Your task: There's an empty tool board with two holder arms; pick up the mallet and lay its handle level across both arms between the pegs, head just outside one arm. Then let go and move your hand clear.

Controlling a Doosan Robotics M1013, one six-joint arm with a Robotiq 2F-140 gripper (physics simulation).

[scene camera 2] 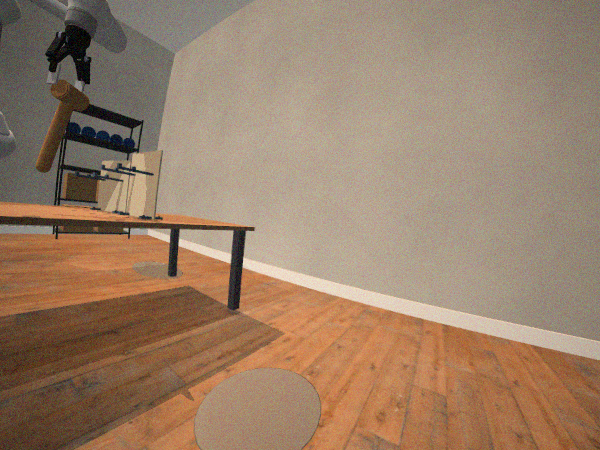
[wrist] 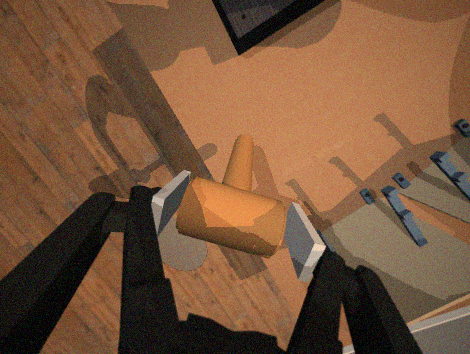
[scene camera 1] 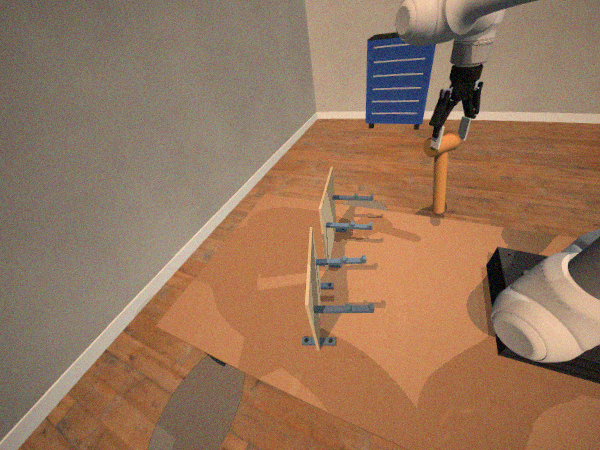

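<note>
The orange mallet (scene camera 1: 439, 182) (scene camera 2: 54, 135) (wrist: 239, 162) is in the air above the table's edge. Its handle hangs down, tilted in the scene camera 2 view. My gripper (scene camera 1: 451, 136) (scene camera 2: 66, 82) (wrist: 237, 200) is shut on the mallet head, a finger at each end of it. Two pale upright boards stand on the table, each with two blue-grey holder arms with pegs. The back board (scene camera 1: 327, 215) (scene camera 2: 145, 185) has arms (scene camera 1: 352, 197) (wrist: 404, 216); the front board (scene camera 1: 311, 290) has arms (scene camera 1: 345, 309) (scene camera 1: 342, 261). No tool rests on the arms. The mallet is apart from both boards.
The orange-brown table (scene camera 1: 400, 280) (scene camera 2: 200, 222) (wrist: 300, 85) bears the boards and the black robot base (scene camera 1: 515, 265) (wrist: 270, 20). A grey wall (scene camera 1: 150, 150) runs behind the boards. A blue cabinet (scene camera 1: 397, 82) stands at the back, and a black shelf rack (scene camera 2: 112, 116) stands beyond the table.
</note>
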